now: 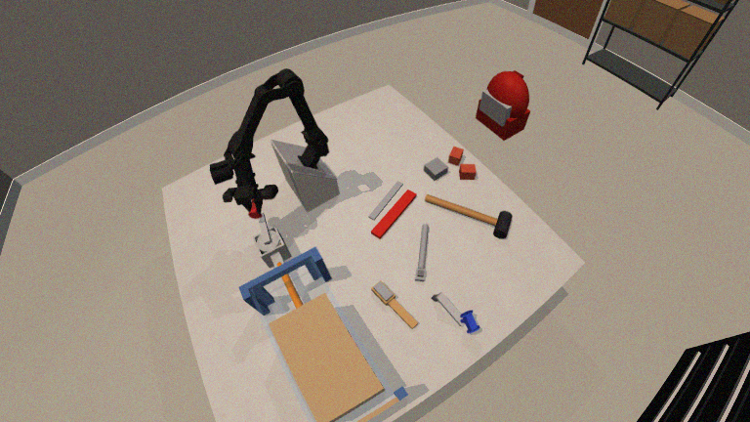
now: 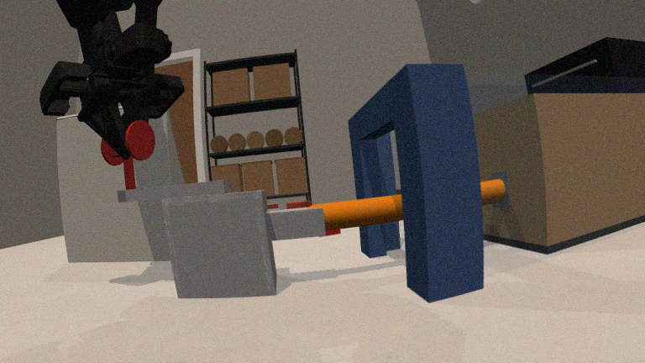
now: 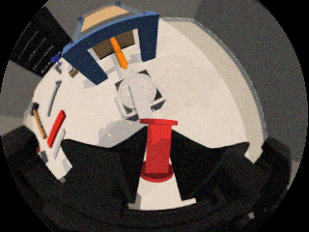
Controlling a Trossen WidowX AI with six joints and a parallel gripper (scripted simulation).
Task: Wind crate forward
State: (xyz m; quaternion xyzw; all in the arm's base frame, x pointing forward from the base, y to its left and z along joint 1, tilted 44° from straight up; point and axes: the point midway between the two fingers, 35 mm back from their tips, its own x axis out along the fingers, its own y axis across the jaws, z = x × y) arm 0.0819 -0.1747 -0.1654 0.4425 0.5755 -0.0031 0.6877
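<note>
The red-knobbed crank lies 30 mm below my gripper tip and 20 mm ahead of it. From my gripper tip the other things lie so: grey winch 100 mm below, 70 mm ahead, 10 mm to the right; red knob 10 mm to the left, 10 mm behind; blue steel frame 240 mm ahead, 30 mm below.
</note>
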